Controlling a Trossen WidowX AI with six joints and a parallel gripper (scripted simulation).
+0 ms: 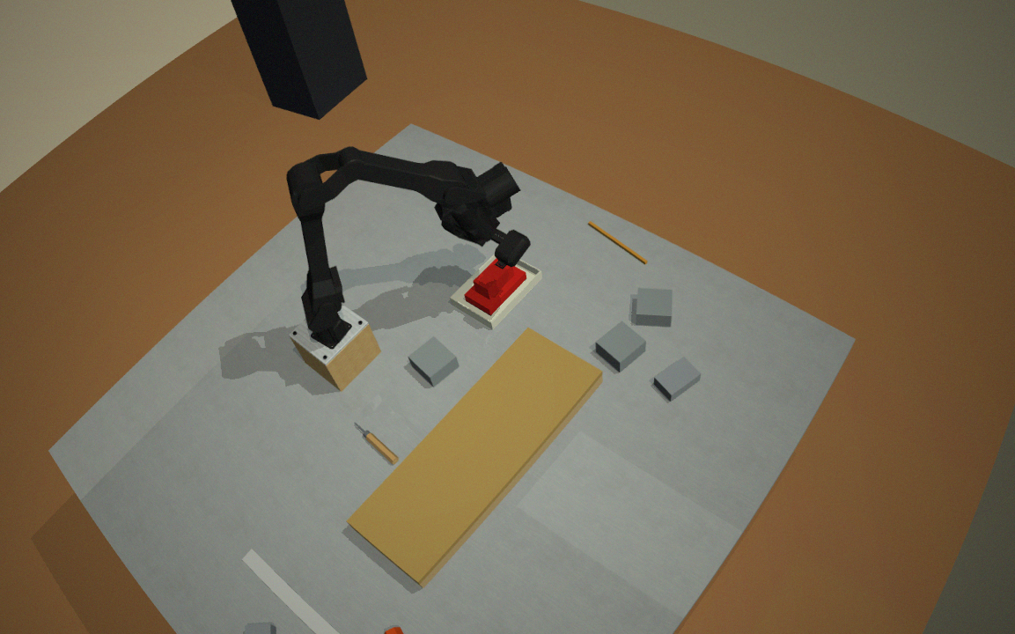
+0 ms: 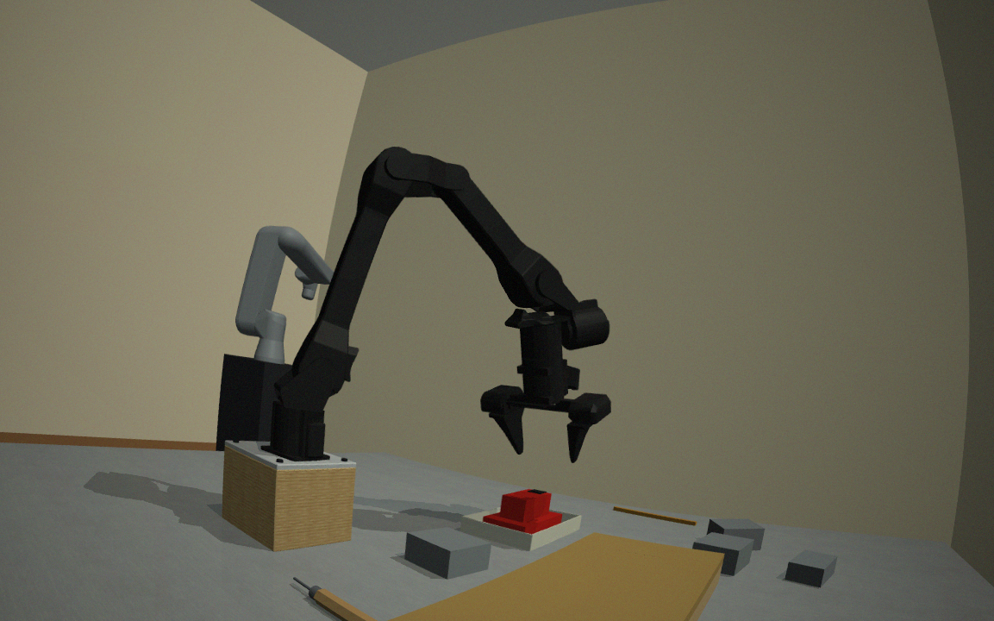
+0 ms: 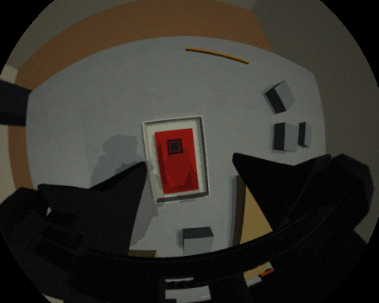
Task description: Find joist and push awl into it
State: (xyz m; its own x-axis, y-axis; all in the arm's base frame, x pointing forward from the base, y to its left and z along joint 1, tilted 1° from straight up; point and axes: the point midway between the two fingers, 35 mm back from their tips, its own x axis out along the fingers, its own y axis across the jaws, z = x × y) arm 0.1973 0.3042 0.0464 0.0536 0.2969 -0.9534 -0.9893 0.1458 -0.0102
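My gripper tip is now 43 cm to the left of the awl, 11 cm above it and 3 cm past it. From my gripper tip the other things lie so: square indicator 6 cm below, 2 cm to the left, 1 cm behind; then red stud finder 7 cm below, 1 cm behind; then tray 11 cm below, 2 cm behind, 1 cm to the right.
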